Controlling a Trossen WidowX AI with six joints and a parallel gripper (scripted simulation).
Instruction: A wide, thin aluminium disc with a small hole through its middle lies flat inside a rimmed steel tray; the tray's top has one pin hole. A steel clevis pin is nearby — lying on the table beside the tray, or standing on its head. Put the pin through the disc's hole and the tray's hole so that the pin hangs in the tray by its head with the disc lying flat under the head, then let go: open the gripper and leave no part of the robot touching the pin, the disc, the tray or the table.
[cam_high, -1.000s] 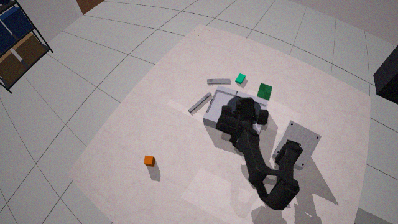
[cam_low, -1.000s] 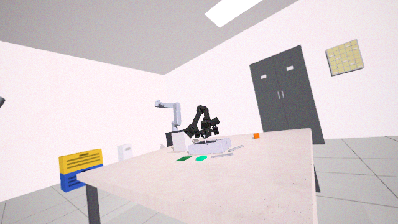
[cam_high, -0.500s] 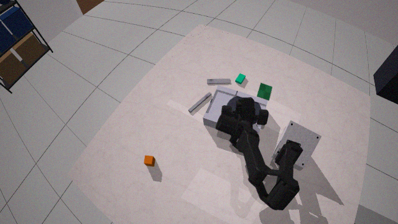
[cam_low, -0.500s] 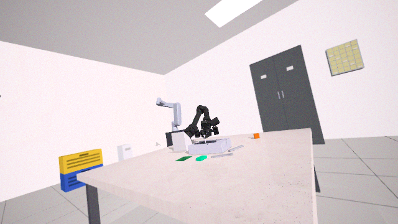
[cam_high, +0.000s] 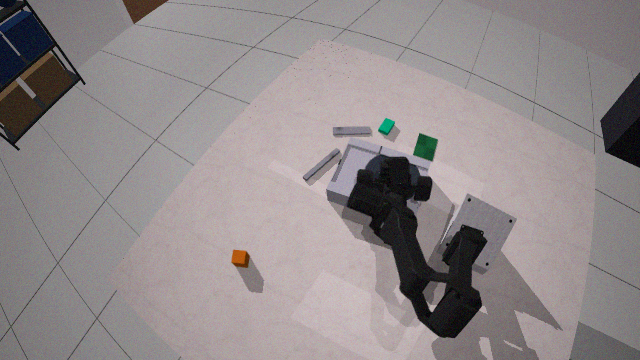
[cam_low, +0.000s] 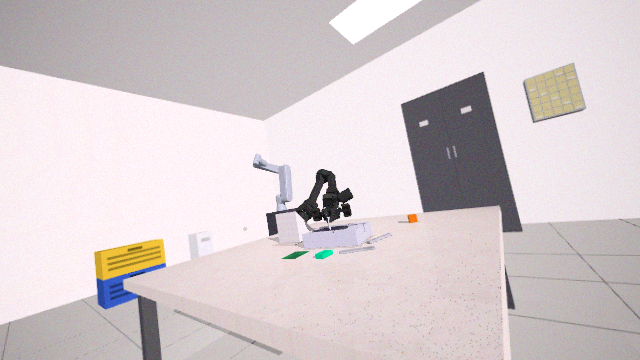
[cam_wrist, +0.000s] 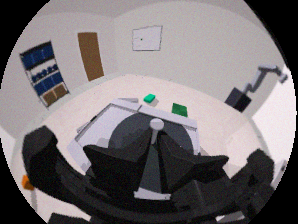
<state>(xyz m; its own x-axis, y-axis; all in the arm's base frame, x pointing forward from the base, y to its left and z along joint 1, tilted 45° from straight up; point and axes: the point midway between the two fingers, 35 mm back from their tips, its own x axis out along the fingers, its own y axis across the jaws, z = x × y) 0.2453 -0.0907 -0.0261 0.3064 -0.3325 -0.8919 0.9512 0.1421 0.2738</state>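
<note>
Now: gripper tip 1 cm above the steel clevis pin. The rest, counted from my gripper tip: steel tray 5 cm below, 3 cm ahead, 1 cm to the left; then dark aluminium disc 3 cm below; then orange cube 38 cm to the left, 27 cm ahead, 7 cm below.
</note>
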